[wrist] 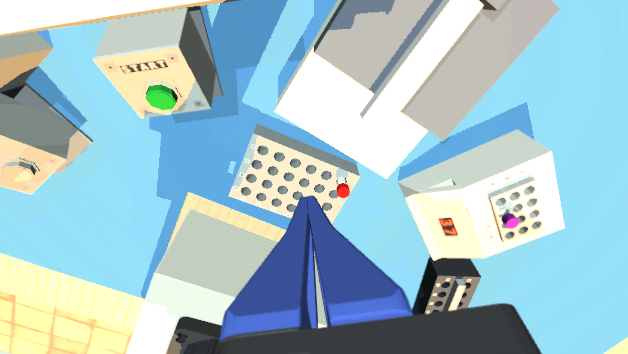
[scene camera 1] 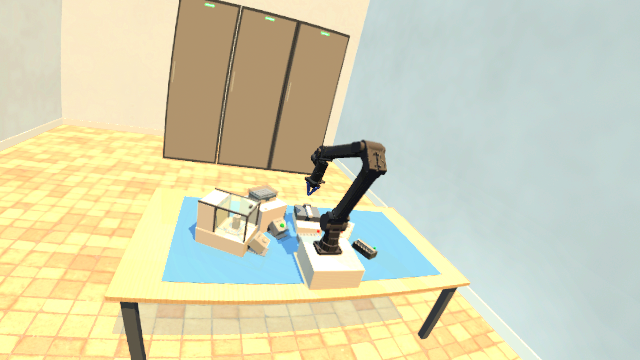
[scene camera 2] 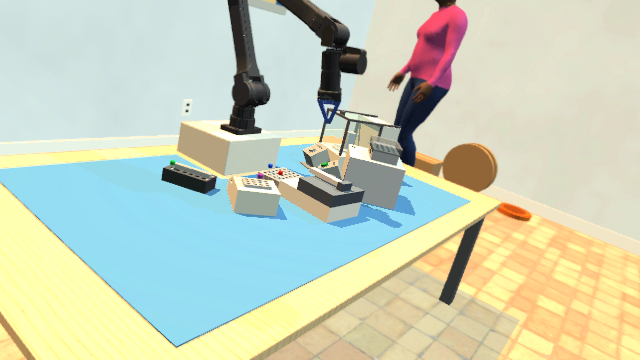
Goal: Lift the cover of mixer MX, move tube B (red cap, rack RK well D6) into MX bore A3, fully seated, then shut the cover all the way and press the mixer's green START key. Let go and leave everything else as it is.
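Frame: origin at the arm's base, x up, y ahead, z left, level; centimetres.
Seen in the pictures: gripper, between the fingertips: (wrist: 308,205) (scene camera 1: 308,195) (scene camera 2: 328,123); arm's base, origin of its link: (scene camera 1: 327,249) (scene camera 2: 240,131).
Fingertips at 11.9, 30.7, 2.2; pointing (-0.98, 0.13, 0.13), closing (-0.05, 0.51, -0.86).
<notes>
Pixels of each thing's top centre, then the offset from my fingertips to it, as dx, dy, dz. "spot": a spot on its surface instead.
- pale rack, centre of its top: (wrist: 293,186) (scene camera 2: 281,173) (scene camera 1: 310,237) -19.5, -10.3, -2.7
- red-capped tube, centre of its top: (wrist: 343,192) (scene camera 2: 280,171) (scene camera 1: 318,230) -17.0, -7.5, -7.5
- green START key, centre of its top: (wrist: 158,102) (scene camera 2: 324,162) (scene camera 1: 282,224) -15.0, -4.8, +12.0
- tall white box, centre of its top: (scene camera 2: 367,137) (scene camera 1: 271,194) -3.5, +4.9, +18.1
- white block, centre of its top: (wrist: 493,223) (scene camera 2: 255,178) (scene camera 1: 343,225) -15.5, -3.4, -23.9
- purple-capped tube, centre of its top: (wrist: 512,223) -13.7, -1.9, -24.0
- black rack, centre of its top: (wrist: 449,315) (scene camera 2: 191,167) (scene camera 1: 366,244) -17.7, -19.9, -31.2
- glass-sided balance, centre of its top: (scene camera 2: 355,113) (scene camera 1: 239,201) -0.2, -11.3, +36.4
- small key box, a spot on its surface: (scene camera 2: 316,155) spot: -17.1, -14.9, +22.4
My gripper (scene camera 1: 311,194) (scene camera 2: 328,121) (wrist: 308,205) is shut and empty, pointing down above the pale rack (scene camera 2: 292,172) (wrist: 300,150). The red-capped tube (scene camera 1: 318,231) (scene camera 2: 280,172) (wrist: 343,190) stands in the rack's end column, in the far corner well in the wrist view. The fingers hide some wells. The green START key (scene camera 1: 282,225) (scene camera 2: 324,164) (wrist: 161,97) sits on a small sloped box. Two units have lids: a white one with a dark lid (scene camera 1: 306,212) (scene camera 2: 332,190), lid down, and a tall white box (scene camera 2: 375,175) with a grey clear top. I cannot read which is MX.
A white block (scene camera 2: 255,200) (wrist: 525,150) showing 37 holds a purple-capped tube (wrist: 510,220). A black rack (scene camera 1: 365,249) (scene camera 2: 189,180) (wrist: 425,285) has a green cap. The glass-sided balance (scene camera 1: 220,242) and a small key box (scene camera 1: 260,243) (scene camera 2: 316,155) stand beyond. A person (scene camera 2: 440,50) stands behind.
</notes>
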